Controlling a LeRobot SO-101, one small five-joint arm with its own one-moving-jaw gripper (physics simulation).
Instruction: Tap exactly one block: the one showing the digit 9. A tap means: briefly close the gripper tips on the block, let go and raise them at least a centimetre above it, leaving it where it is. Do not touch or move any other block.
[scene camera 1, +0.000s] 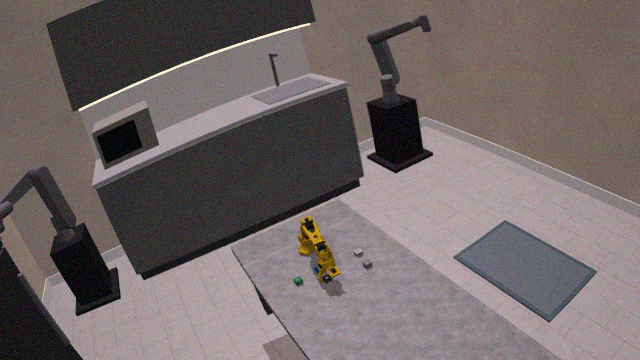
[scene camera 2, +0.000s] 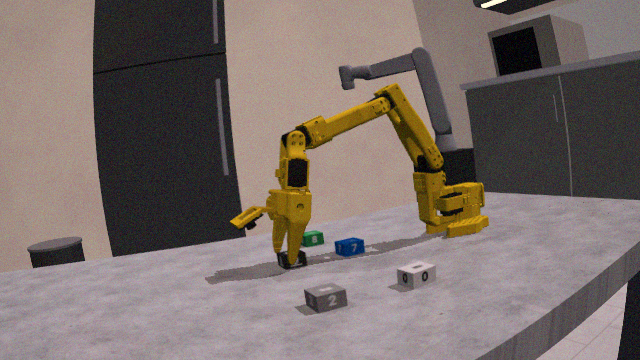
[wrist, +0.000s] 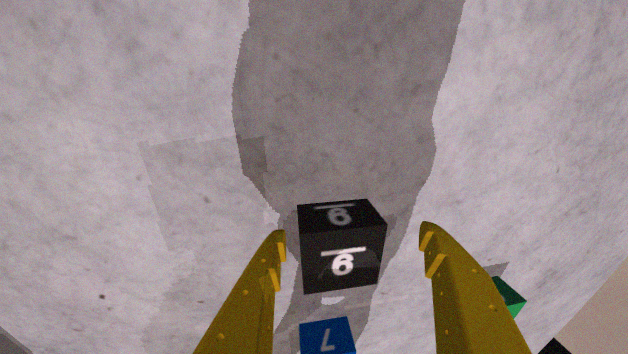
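Note:
The black block (scene camera 1: 327, 278) (scene camera 2: 301, 258) (wrist: 342, 255) stands upright on the table. In the wrist view its white digit appears upside down as a 6 with a bar above it, which reads as an underlined 9 the right way up. My gripper (scene camera 1: 324, 279) (scene camera 2: 284, 256) (wrist: 352, 227) is partly open, with both jaws in view. The black block shows in the gap between the jaws, with space on both sides and neither jaw plainly pressing on it. In scene camera 2 the tips are low at the block, and one jaw partly hides it.
A blue block with a 7 (scene camera 1: 316, 269) (scene camera 2: 349, 247) (wrist: 327, 337) lies near the black block, towards the arm's base. A green block with an 8 (scene camera 1: 298, 281) (scene camera 2: 313, 238) (wrist: 511, 299) lies to one side. A white 0 block (scene camera 1: 358, 252) (scene camera 2: 416, 275) and grey 2 block (scene camera 1: 367, 264) (scene camera 2: 325, 298) lie opposite.

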